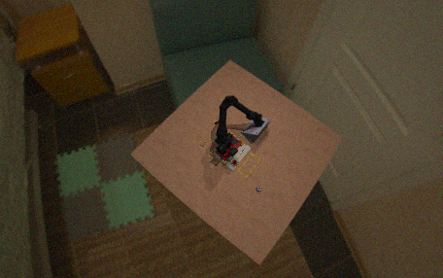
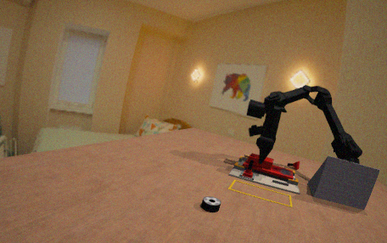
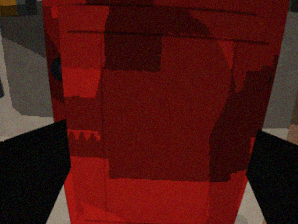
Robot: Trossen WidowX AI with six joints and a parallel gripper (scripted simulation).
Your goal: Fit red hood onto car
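My gripper tip is 10 mm below the red hood. The rest, counted from my gripper tip: black wheel: 390 mm to the left, 100 mm ahead, 30 mm below.
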